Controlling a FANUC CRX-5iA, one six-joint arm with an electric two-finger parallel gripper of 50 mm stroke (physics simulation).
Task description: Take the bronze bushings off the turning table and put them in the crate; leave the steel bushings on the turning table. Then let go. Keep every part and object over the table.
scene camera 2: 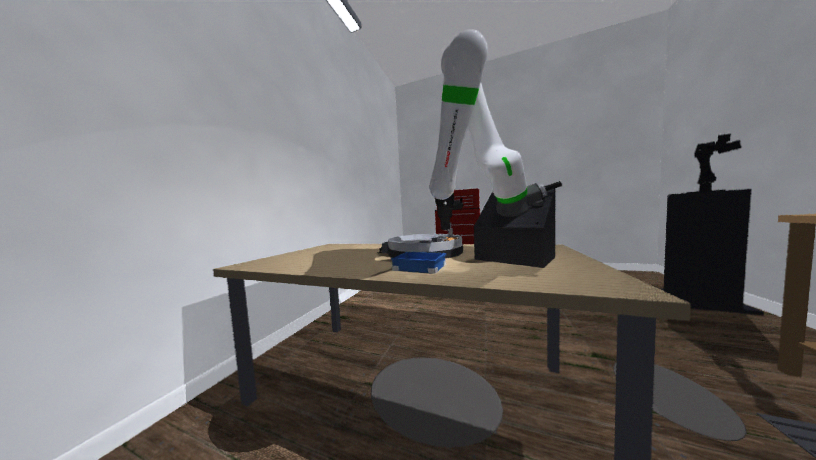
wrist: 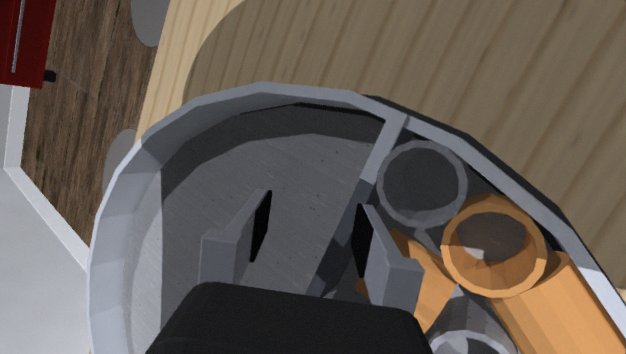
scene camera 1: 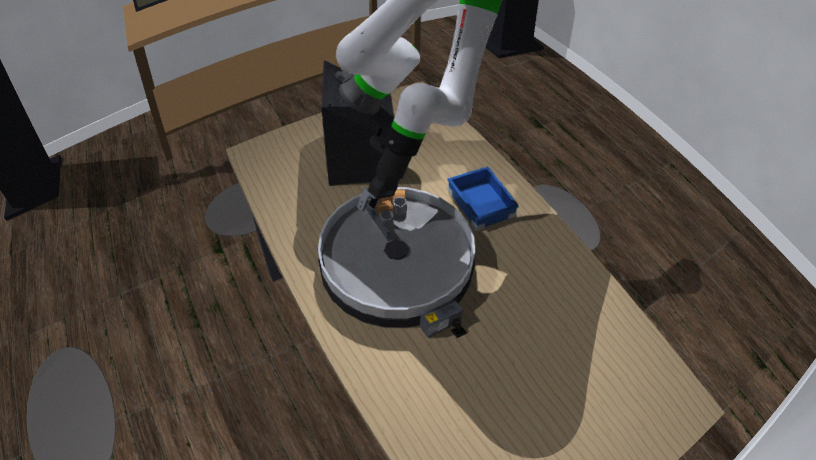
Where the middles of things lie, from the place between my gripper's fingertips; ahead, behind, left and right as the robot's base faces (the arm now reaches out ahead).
Labels:
Right now the blue crate (scene camera 1: 484, 200) is 6 cm ahead of my hand, 36 cm to the left of it and 7 cm below it.

